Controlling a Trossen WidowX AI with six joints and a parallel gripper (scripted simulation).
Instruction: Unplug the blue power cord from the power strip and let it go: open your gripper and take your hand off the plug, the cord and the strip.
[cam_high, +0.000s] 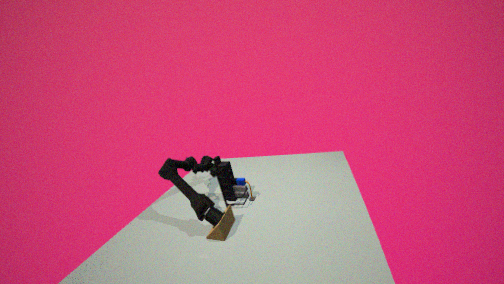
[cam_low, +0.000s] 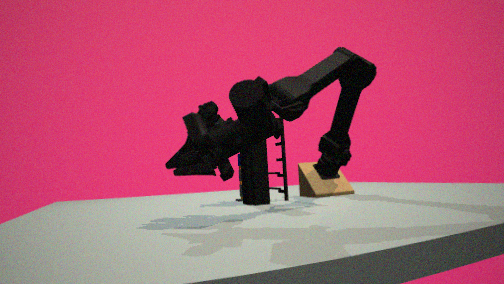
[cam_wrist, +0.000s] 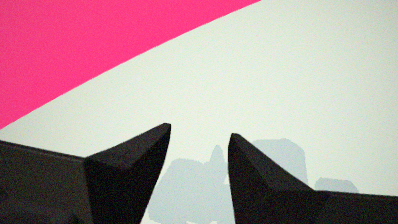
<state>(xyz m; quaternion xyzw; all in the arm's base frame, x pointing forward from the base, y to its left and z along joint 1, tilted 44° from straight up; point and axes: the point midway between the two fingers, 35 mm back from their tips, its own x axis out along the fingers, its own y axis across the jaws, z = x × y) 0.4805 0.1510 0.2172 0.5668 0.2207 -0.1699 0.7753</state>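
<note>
The blue plug is 27 cm to the right of my gripper tip, 26 cm behind it and 3 cm above it.
</note>
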